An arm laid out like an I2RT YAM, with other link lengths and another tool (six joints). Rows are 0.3 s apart.
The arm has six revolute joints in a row. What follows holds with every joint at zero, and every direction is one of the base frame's.
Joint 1 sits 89.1 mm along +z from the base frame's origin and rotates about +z.
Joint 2 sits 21.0 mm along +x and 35.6 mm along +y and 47.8 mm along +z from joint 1 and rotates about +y.
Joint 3 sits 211.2 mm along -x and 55.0 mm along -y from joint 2 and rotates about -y.
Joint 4 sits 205.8 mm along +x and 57.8 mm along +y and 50.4 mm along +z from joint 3 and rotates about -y.
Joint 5 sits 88.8 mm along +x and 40.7 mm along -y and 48.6 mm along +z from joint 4 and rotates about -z.
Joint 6 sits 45.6 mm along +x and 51.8 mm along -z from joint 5 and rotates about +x.
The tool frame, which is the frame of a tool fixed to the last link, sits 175.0 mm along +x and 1.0 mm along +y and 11.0 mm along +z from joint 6; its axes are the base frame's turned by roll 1.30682, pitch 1.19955 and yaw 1.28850 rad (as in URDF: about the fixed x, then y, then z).
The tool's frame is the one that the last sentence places.
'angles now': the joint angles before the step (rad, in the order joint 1, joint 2, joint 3, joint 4, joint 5, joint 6). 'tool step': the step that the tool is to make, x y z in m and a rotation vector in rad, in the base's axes. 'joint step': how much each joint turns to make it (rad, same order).
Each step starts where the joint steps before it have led.
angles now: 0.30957 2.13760 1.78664 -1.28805 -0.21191 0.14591
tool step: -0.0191 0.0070 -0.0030 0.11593 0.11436 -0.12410
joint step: -0.05873 0.00008 -0.06336 0.00051 -0.14878 0.05305
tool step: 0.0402 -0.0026 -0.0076 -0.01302 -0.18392 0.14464
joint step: 0.00044 0.00437 -0.00185 0.13402 0.06790 -0.14757
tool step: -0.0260 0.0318 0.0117 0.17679 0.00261 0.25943
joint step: 0.00275 0.00908 -0.00081 -0.05223 -0.16404 -0.28182
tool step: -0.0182 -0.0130 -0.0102 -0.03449 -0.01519 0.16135
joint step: 0.00285 0.00343 -0.03002 -0.03149 0.05266 -0.16959
